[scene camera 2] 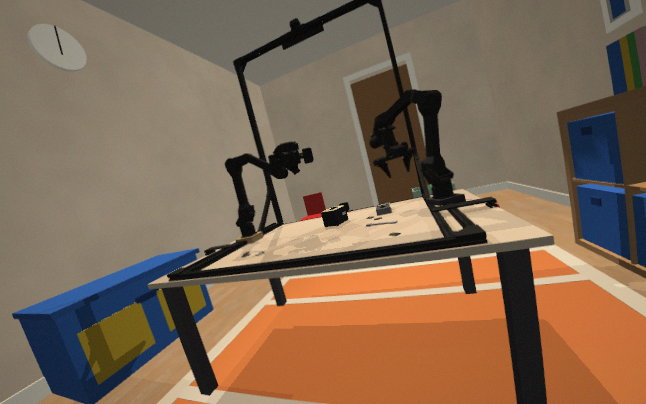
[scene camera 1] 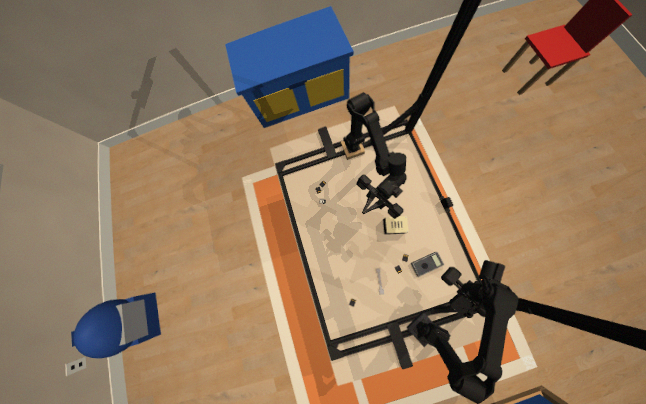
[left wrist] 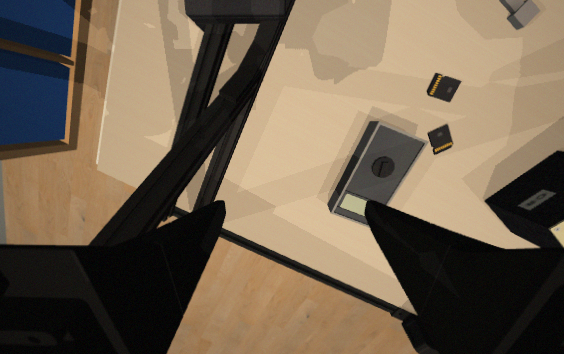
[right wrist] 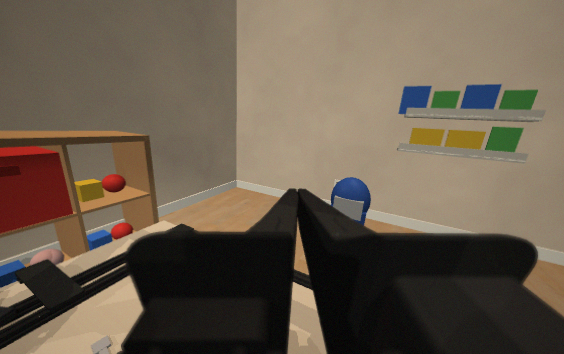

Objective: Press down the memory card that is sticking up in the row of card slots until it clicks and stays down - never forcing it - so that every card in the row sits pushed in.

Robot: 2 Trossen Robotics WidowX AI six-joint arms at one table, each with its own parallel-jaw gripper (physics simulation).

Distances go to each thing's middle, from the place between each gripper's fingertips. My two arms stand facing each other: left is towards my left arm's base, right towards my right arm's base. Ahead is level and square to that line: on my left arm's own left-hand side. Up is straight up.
The grey device [left wrist: 385,155] is 24 cm behind my right hand, 27 cm to the left of it and 33 cm below it.
The grey device lies 30 mm ahead of my left hand, 100 mm to the right of it and 130 mm below it.
